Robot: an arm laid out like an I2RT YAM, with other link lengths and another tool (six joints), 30 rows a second.
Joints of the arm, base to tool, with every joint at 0 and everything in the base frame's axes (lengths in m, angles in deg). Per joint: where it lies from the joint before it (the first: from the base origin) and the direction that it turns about. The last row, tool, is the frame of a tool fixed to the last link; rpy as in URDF.
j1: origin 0 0 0.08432 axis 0 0 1
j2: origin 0.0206 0.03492 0.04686 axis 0 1 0
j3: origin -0.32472 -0.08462 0 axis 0 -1 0
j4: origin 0.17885 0.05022 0.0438 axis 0 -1 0
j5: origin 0.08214 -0.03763 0.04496 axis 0 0 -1
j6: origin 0.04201 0 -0.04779 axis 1 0 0
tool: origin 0.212 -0.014 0.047 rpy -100 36.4 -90
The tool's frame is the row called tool.
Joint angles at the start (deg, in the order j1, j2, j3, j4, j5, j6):
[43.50 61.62 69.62 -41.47 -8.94 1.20]
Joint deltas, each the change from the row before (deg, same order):
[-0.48 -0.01 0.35 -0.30 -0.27 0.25]
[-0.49 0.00 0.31 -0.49 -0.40 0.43]
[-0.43 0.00 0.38 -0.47 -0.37 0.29]
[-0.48 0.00 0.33 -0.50 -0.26 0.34]
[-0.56 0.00 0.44 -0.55 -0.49 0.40]
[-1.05 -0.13 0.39 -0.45 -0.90 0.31]
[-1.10 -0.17 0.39 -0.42 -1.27 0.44]
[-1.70 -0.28 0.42 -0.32 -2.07 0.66]
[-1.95 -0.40 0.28 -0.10 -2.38 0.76]
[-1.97 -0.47 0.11 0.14 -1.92 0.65]
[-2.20 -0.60 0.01 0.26 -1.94 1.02]
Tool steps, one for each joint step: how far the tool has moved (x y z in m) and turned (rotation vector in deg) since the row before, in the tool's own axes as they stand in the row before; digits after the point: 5 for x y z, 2 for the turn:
[0.00080 -0.00139 -0.00174 0.16 -0.05 0.50]
[0.00145 -0.00009 -0.00116 -0.10 -0.04 0.73]
[0.00071 -0.00037 -0.00141 -0.05 -0.07 0.54]
[0.00172 -0.00045 -0.00133 -0.01 0.07 0.65]
[0.00094 -0.00043 -0.00170 -0.06 -0.11 0.72]
[0.00118 -0.00111 -0.00301 0.12 -0.29 0.83]
[-0.00006 -0.00042 -0.00314 -0.02 -0.61 0.92]
[-0.00098 -0.00082 -0.00465 0.03 -1.13 1.30]
[-0.00159 -0.00101 -0.00543 0.15 -1.39 1.40]
[-0.00057 -0.00243 -0.00595 0.59 -1.10 1.25]
[-0.00005 -0.00315 -0.00700 0.85 -1.17 1.62]

